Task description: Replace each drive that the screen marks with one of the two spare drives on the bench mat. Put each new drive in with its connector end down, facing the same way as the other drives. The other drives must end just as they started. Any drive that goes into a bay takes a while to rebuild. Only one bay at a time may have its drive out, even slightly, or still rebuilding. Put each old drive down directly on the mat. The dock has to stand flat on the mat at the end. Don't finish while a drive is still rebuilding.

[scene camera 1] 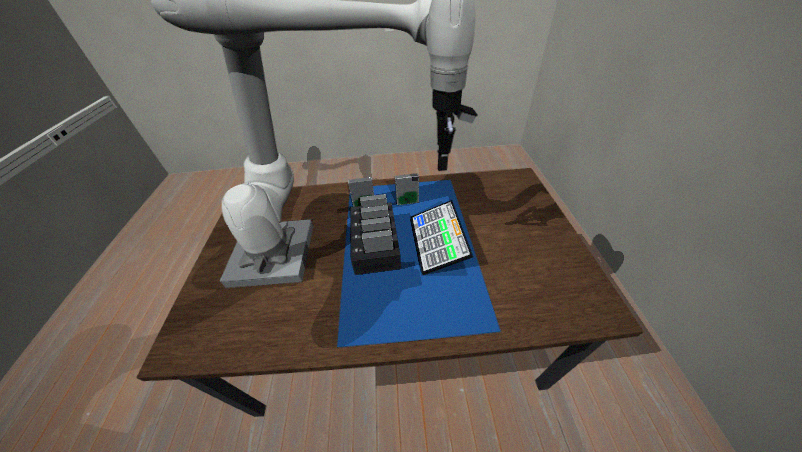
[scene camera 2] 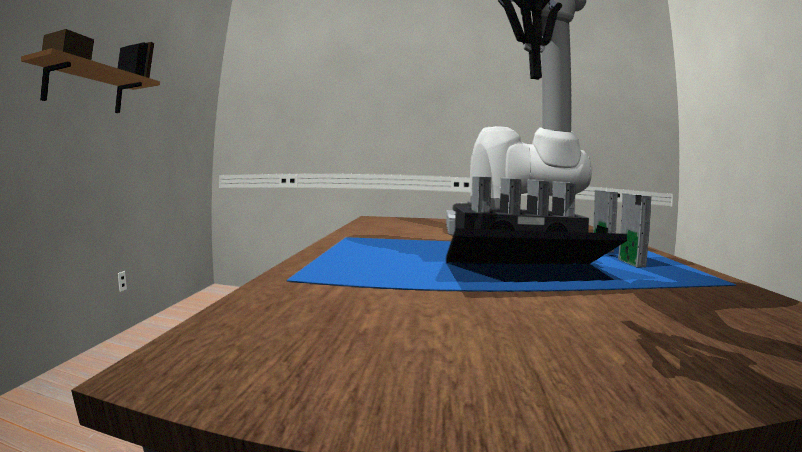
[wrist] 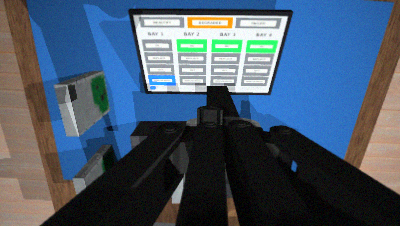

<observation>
my gripper: scene camera 1 442, 169; scene camera 2; wrist
same spot on blue mat: [scene camera 2: 354, 262] = [scene camera 1: 439, 315]
same spot on my gripper: [scene camera 2: 534, 47] = [wrist: 228, 111]
</observation>
